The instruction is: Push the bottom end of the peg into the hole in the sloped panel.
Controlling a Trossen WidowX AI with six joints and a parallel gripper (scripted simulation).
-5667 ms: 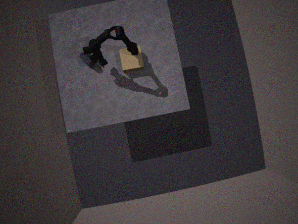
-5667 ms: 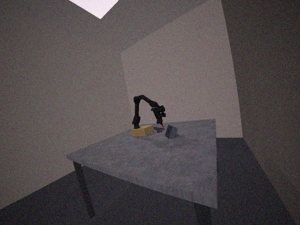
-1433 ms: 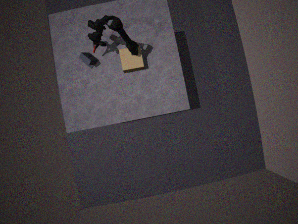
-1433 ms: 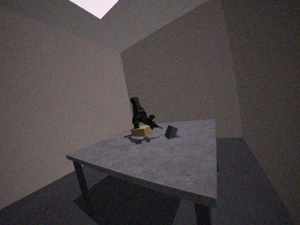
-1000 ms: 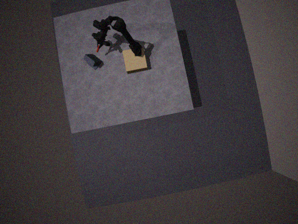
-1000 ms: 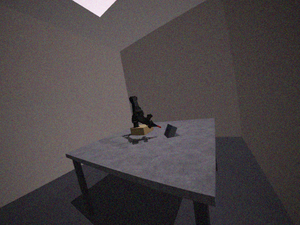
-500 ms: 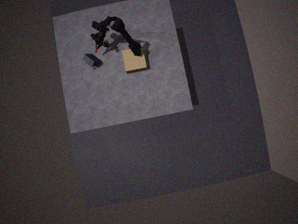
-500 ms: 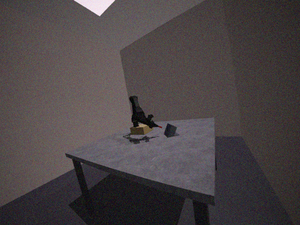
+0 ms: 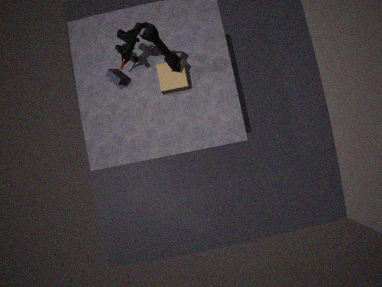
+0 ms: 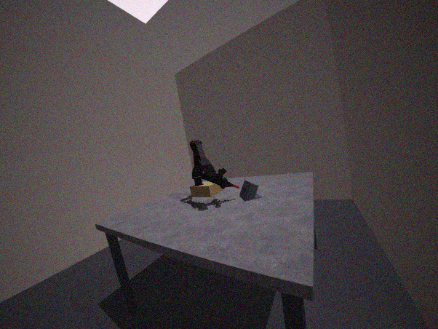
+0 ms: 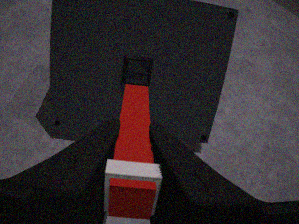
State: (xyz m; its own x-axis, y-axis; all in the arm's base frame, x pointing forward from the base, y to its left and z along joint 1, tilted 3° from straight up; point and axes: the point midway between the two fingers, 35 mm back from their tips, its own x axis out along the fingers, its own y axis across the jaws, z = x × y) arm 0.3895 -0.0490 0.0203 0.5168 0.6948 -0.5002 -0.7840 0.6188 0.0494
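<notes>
Now: the dark sloped panel 60 mm ahead of my gripper tip, 80 mm to the left of it and 60 mm below it. Also, from my gripper tip: red square peg 10 mm behind, 10 mm to the right, 10 mm above.
</notes>
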